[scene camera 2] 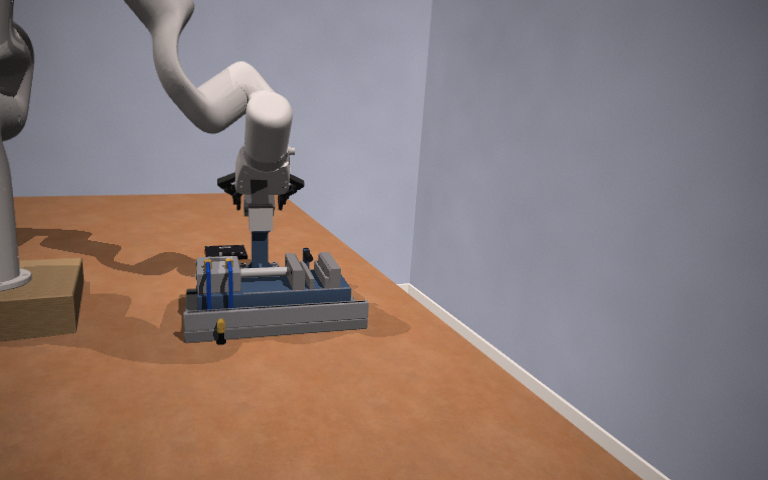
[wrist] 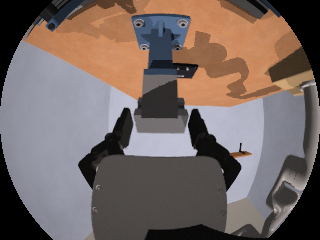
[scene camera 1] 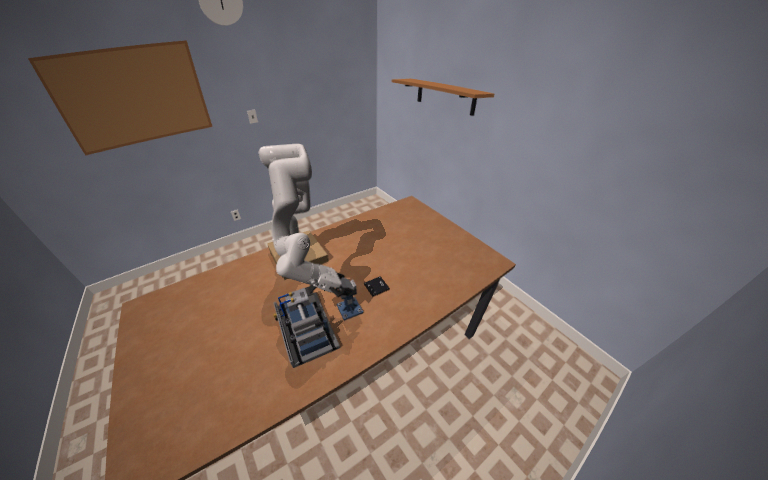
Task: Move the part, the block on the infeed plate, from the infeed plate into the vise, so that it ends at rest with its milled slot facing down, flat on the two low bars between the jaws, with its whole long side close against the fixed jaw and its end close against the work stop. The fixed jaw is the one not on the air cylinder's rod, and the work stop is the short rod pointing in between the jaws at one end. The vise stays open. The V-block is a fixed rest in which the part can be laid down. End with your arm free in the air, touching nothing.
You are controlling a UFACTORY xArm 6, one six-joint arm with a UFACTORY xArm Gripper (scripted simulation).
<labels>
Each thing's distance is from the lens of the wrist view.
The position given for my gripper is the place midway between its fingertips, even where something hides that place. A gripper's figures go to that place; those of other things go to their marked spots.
my gripper (wrist: 160,116): 13 cm
part (wrist: 143,125): 12 cm
post (wrist: 160,49): 16 cm
The marked spots on the post and the part are 11 cm apart.
</labels>
